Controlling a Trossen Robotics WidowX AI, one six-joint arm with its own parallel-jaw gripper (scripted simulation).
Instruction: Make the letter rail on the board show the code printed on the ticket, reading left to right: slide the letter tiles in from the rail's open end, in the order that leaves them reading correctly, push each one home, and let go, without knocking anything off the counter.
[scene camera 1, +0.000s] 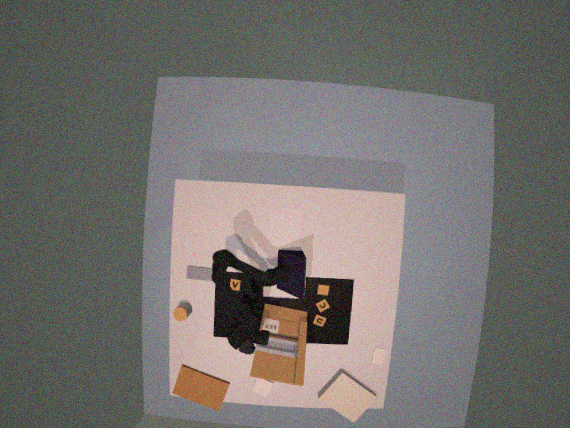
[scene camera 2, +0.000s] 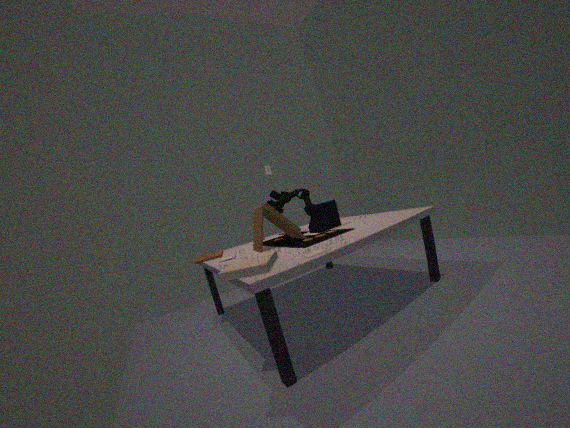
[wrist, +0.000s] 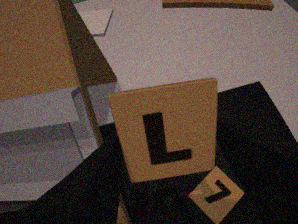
Scene:
same spot on sloping board: (wrist: 56, 58) = (scene camera 1: 256, 353)

